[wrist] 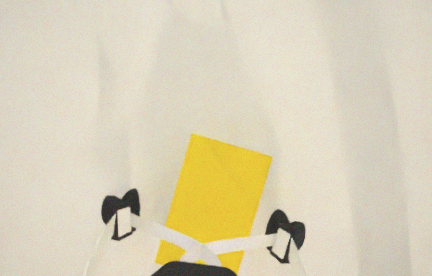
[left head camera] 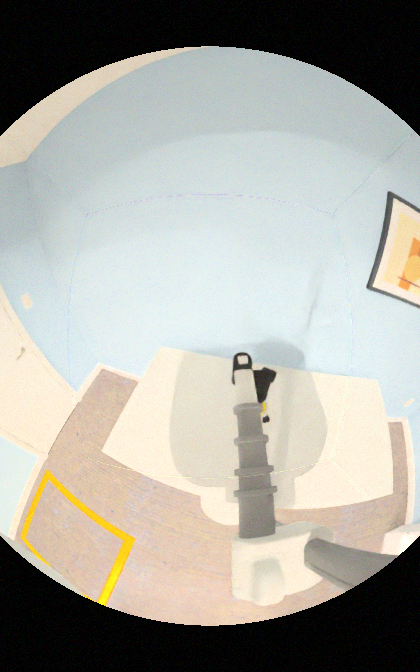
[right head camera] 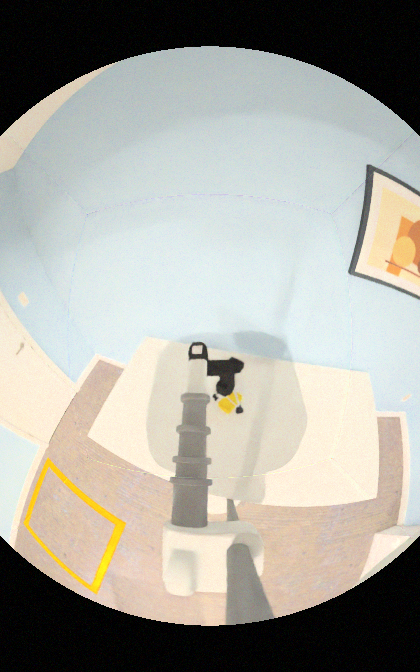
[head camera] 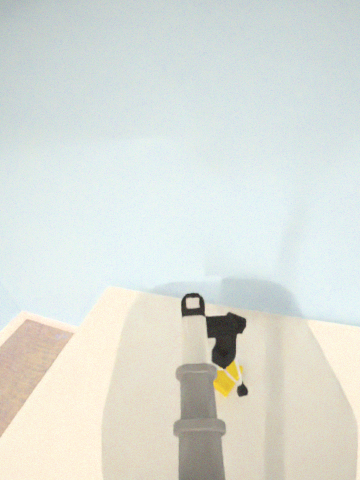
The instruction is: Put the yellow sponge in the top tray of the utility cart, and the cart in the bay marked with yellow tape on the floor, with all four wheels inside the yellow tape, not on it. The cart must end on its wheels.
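The yellow sponge [head camera: 224, 386] [left head camera: 263, 408] [right head camera: 229, 405] [wrist: 220, 190] lies flat on the cream table [head camera: 60, 425] [left head camera: 135, 435] [right head camera: 120, 425] [wrist: 50, 125]. My gripper [right head camera: 227, 403] [wrist: 206, 217] is open over the sponge. In the wrist view its fingertips stand apart on either side of the sponge, with a gap on each side; the height above the table is hard to tell. The near end of the sponge is partly hidden by the gripper. The yellow tape bay [left head camera: 116, 571] [right head camera: 107, 557] is on the floor at the lower left. The utility cart does not show in these views.
My extended arm [head camera: 200, 400] [left head camera: 251, 455] [right head camera: 193, 440] reaches across the table. A blue wall [head camera: 175, 200] stands behind it. A pale door [left head camera: 30, 390] [right head camera: 30, 380] is at the left. A pale object [right head camera: 382, 552] shows at the lower right. A framed picture [right head camera: 392, 235] hangs on the right wall.
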